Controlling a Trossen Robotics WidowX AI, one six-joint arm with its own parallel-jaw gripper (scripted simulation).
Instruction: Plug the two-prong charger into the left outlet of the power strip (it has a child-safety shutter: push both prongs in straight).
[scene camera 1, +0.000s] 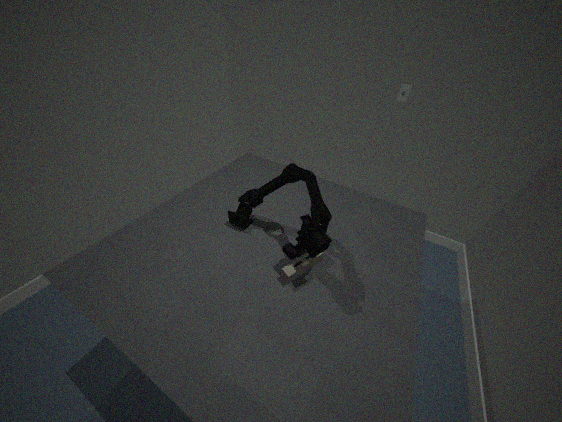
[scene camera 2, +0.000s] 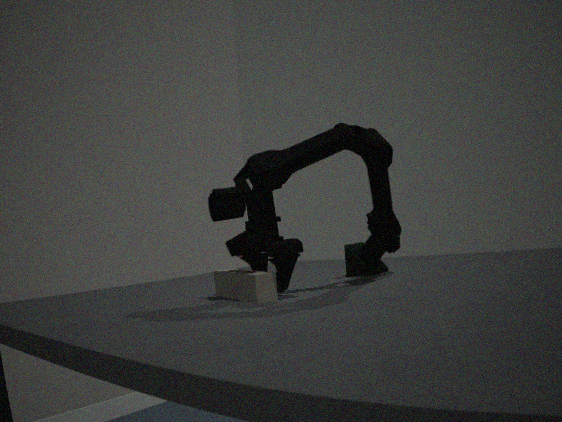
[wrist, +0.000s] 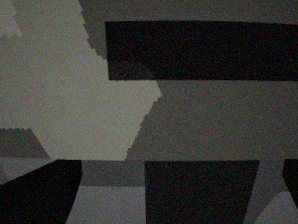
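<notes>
Dark bar (wrist: 137, 49) visible. My gripper (scene camera 2: 273, 288) open, holding nothing. Gripper (wrist: 183, 165) visible in wrist view too.
</notes>
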